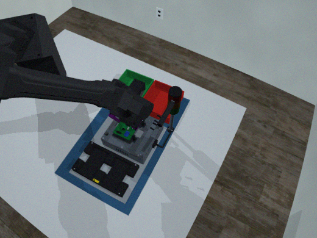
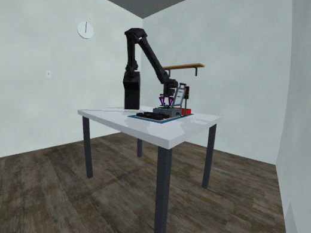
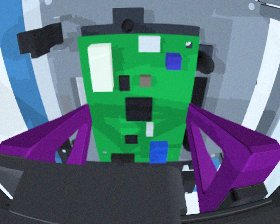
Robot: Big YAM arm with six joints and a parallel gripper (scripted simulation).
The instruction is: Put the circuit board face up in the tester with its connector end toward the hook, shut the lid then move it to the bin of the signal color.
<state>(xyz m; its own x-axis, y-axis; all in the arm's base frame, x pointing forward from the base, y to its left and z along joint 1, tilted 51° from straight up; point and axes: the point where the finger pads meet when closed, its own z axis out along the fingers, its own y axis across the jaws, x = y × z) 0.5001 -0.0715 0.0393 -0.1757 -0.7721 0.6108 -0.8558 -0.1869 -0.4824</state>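
Right now the green circuit board is right at my hand. Round my hand: black latch hook 70 mm to the left, 50 mm behind; then red bin 190 mm to the left, 90 mm ahead, 80 mm below; then tester lid 120 mm ahead, 90 mm above, 30 mm to the right.
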